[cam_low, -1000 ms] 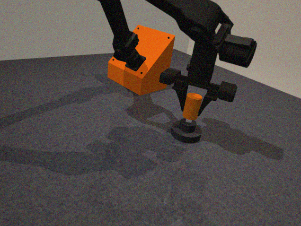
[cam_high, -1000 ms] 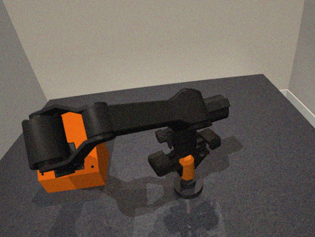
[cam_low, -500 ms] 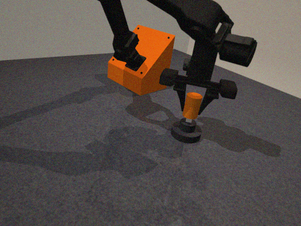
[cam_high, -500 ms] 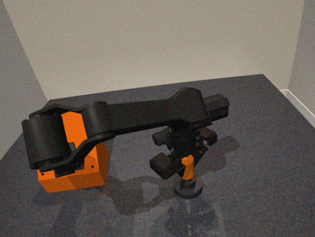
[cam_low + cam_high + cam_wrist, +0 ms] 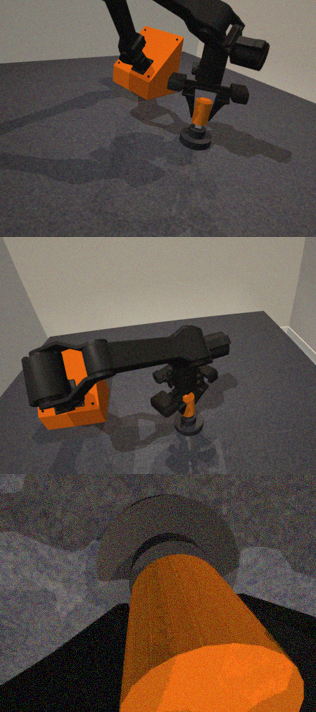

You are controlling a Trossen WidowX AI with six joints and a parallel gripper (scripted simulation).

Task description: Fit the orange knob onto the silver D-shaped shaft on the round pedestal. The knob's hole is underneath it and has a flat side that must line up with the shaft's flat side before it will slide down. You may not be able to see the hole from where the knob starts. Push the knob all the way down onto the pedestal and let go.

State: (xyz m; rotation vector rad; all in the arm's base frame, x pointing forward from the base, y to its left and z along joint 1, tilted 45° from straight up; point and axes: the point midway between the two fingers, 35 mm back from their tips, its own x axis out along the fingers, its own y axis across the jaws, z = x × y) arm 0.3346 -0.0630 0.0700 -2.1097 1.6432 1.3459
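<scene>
My gripper tip is now 4 cm above the round pedestal. The rest, counted from my gripper tip: orange knob 3 cm above.
</scene>
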